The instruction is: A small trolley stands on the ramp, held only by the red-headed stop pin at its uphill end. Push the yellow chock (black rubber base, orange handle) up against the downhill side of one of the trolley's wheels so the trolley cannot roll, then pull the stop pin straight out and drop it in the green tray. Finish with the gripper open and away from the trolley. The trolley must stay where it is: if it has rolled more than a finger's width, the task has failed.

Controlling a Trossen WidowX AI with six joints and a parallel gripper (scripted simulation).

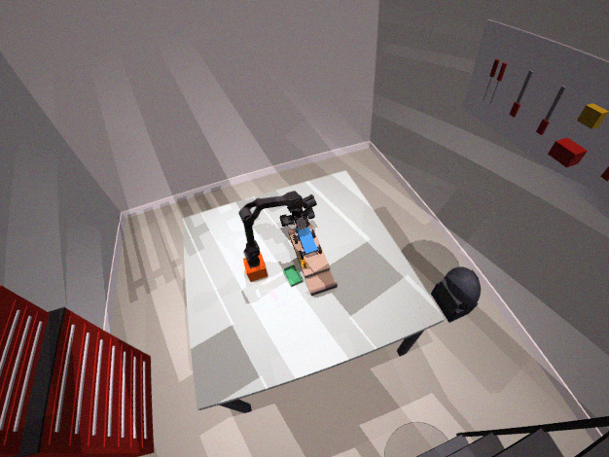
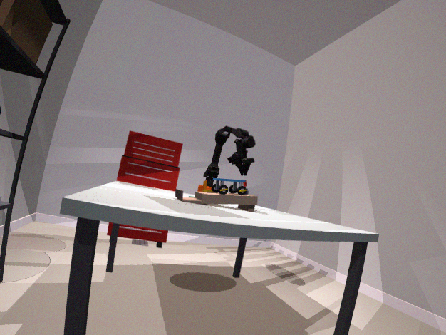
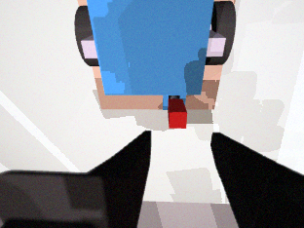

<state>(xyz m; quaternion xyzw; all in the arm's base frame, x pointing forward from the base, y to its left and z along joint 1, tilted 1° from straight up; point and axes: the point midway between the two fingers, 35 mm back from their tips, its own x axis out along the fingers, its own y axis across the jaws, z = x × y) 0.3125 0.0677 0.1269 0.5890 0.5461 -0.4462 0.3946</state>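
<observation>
Now: the red-headed stop pin 20 mm to the left of my gripper tip and 60 mm below it. Round my gripper tip: blue-topped trolley (10 mm ahead, 90 mm to the right, 80 mm below); then tan ramp (10 mm ahead, 100 mm to the right, 150 mm below); then green tray (130 mm behind, 200 mm to the right, 210 mm below).
</observation>
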